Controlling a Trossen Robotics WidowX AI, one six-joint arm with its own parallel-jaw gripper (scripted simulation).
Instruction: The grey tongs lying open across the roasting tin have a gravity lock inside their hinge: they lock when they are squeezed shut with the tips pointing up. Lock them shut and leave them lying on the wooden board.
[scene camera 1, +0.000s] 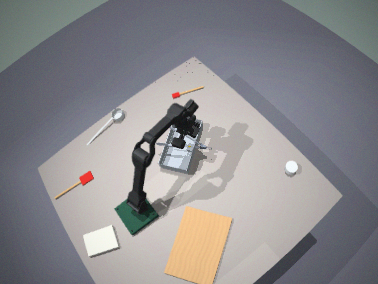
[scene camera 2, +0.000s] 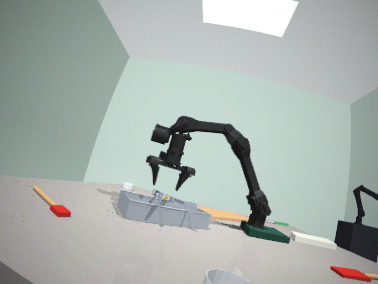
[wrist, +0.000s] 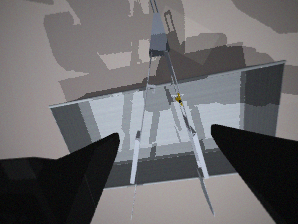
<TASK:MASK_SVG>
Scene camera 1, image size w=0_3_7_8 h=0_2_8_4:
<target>white block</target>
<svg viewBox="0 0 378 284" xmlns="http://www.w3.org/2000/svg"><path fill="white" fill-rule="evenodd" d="M113 225L83 235L88 256L95 256L120 247Z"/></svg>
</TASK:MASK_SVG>
